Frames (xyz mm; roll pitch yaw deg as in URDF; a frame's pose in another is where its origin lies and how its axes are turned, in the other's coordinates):
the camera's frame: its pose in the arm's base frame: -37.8 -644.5 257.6 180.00 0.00 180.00
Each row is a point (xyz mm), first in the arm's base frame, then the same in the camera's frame.
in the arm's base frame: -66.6 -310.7 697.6
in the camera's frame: 28.8 333.8 -440.0
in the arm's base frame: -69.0 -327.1 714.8
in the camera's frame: 31.2 317.4 -457.2
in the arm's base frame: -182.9 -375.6 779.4
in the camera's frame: 145.1 268.9 -521.8
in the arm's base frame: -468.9 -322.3 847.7
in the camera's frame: 431.1 322.2 -590.1
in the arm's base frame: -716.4 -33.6 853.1
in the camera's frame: 678.6 610.9 -595.5
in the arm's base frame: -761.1 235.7 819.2
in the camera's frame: 723.3 880.2 -561.6
